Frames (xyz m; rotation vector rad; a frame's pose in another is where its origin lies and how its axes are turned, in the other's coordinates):
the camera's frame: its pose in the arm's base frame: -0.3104 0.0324 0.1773 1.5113 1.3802 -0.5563
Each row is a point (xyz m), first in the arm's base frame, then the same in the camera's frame.
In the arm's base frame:
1: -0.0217 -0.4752 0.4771
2: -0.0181 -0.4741 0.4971
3: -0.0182 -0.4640 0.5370
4: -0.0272 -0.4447 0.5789
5: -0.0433 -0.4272 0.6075
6: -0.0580 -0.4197 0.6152
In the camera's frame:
1: -0.4243 0.3106 0.3929
2: -0.4396 0.3211 0.3846
3: -0.4683 0.3361 0.3591
4: -0.4964 0.3446 0.3224
5: -0.5160 0.3417 0.2909
6: -0.5225 0.3316 0.2772

